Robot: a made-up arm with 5 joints. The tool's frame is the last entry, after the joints.
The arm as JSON. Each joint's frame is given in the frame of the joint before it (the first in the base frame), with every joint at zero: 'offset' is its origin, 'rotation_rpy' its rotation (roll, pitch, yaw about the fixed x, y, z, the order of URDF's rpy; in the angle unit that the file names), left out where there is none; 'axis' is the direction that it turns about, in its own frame. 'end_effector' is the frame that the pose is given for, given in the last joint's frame.
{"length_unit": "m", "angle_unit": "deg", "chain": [
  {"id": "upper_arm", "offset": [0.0, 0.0, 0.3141], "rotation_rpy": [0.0, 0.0, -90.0], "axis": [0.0, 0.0, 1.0]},
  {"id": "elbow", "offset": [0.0, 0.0, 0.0], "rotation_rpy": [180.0, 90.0, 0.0], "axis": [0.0, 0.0, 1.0]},
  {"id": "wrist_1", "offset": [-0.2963, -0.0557, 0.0], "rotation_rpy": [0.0, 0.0, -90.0], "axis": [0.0, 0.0, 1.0]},
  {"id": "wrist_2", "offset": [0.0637, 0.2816, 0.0], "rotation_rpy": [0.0, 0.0, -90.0], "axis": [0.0, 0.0, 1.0]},
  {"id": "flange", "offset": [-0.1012, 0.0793, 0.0], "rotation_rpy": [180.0, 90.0, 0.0], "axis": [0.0, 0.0, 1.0]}
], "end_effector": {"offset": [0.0, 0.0, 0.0], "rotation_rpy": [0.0, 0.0, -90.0]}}
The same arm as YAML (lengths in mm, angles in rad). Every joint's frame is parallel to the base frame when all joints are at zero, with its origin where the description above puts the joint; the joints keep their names.
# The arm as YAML. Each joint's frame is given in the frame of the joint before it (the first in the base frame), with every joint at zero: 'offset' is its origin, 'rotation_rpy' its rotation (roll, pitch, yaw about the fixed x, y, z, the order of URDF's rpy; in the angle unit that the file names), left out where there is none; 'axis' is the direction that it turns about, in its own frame. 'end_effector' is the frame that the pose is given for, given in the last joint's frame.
length_unit: mm
angle_unit: rad
chain:
  - id: upper_arm
    offset: [0.0, 0.0, 314.1]
    axis: [0.0, 0.0, 1.0]
  - id: elbow
    offset: [0.0, 0.0, 0.0]
    axis: [0.0, 1.0, 0.0]
  - id: wrist_1
    offset: [55.7, 0.0, 296.3]
    axis: [0.0, 1.0, 0.0]
  - id: wrist_2
    offset: [63.7, 0.0, -281.6]
    axis: [0.0, 1.0, 0.0]
  - id: flange
    offset: [79.3, 0.0, -101.2]
    axis: [0.0, 0.0, -1.0]
end_effector:
  offset: [0.0, 0.0, 0.0]
  rotation_rpy: [3.1416, 0.0, 0.0]

